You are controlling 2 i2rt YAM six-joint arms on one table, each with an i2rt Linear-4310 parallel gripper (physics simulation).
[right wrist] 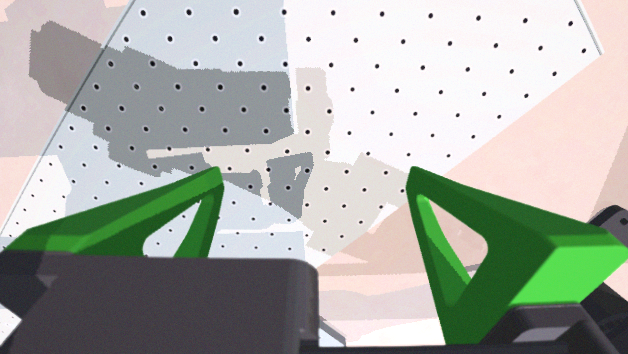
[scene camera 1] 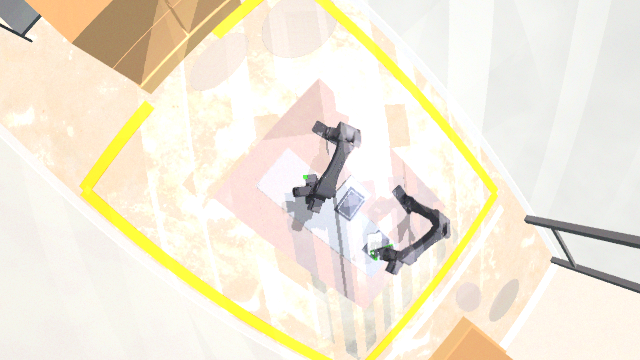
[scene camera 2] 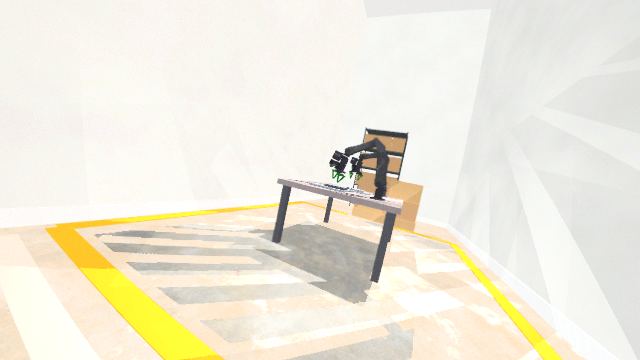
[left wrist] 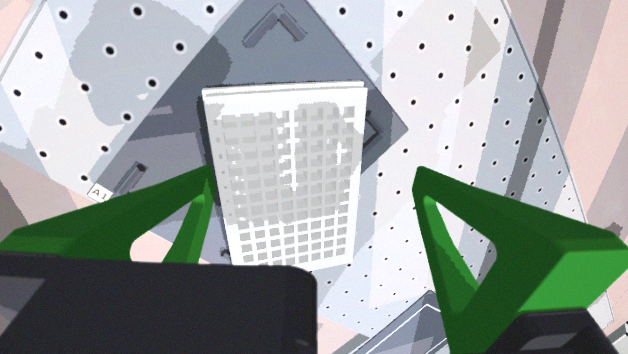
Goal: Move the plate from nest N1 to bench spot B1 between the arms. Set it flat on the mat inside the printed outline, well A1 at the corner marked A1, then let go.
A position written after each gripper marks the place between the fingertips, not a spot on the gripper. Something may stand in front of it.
Labels:
The left gripper (left wrist: 313, 177) is open and holds nothing. Also in view: a white well plate (left wrist: 287, 157). The right gripper (right wrist: 314, 177) is open, with nothing in its grasp.

